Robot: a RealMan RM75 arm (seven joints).
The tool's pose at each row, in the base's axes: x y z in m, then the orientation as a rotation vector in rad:
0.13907 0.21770 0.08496 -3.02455 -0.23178 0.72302
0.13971 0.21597 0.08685 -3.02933 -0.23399 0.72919
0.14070 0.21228 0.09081 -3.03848 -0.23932 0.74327
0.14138 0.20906 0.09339 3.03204 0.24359 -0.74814
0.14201 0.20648 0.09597 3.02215 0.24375 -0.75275
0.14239 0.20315 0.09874 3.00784 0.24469 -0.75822
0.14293 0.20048 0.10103 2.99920 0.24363 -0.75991
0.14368 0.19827 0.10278 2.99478 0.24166 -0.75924
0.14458 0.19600 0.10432 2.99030 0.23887 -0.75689
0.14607 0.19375 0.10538 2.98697 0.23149 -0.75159
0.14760 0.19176 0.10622 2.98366 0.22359 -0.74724
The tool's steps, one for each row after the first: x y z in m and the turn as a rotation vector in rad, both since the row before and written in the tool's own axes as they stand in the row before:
-0.00054 0.00169 -0.00195 -0.00607 -0.00360 0.00034
-0.00147 0.00358 -0.00391 -0.01230 -0.00831 0.00014
-0.00107 0.00318 -0.00250 -0.01349 -0.00502 0.00026
-0.00103 0.00257 -0.00246 -0.00798 -0.00502 0.00141
-0.00145 0.00329 -0.00244 -0.01192 -0.00658 0.00165
-0.00100 0.00270 -0.00209 -0.00751 -0.00304 0.00214
-0.00050 0.00230 -0.00173 -0.00416 -0.00066 0.00212
-0.00027 0.00239 -0.00160 -0.00462 0.00033 0.00279
0.00048 0.00247 -0.00144 -0.00398 0.00229 0.00575
0.00067 0.00222 -0.00128 -0.00362 0.00171 0.00602

